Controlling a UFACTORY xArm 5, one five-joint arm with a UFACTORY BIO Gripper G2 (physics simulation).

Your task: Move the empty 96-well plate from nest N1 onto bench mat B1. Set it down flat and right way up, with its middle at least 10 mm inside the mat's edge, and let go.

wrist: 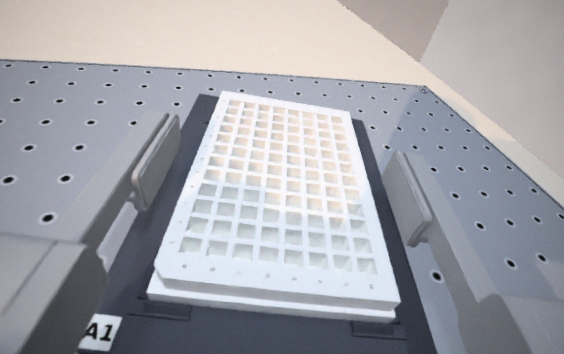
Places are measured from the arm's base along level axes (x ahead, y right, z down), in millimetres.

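Pixels of known places: hand, its tool point: (286,177).
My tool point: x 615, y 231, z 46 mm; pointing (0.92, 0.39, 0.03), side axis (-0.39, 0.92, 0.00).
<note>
Ahead of a thing's pixels: the offset from my tool point to its top centre. "spot": to the spot under its first point. Level surfaces: height alone.
The white 96-well plate {dz +7, dx +15, dy +7 mm} (280,200) sits flat and right way up on the dark nest {dz +19, dx +15, dy +7 mm} (260,336) in the middle of the wrist view, its square wells facing up. My gripper (282,181) is open, with one finger pad to the left of the plate and the other to the right. A gap shows between each pad and the plate's long sides, and neither pad touches the plate. How low the pads are relative to the plate's edges is hard to tell. The blue bench mat B1 does not show in this view.
A white label {spot: dz +21, dx -34, dy -72 mm} (100,332) reading A1 lies at the nest's near left corner. The nest stands on a grey perforated board {dz +33 mm} (105,135), whose far edge and far right corner show behind it. A pale surface {dz +46 mm} (165,35) lies beyond the board, and a grey wall rises at the upper right.
</note>
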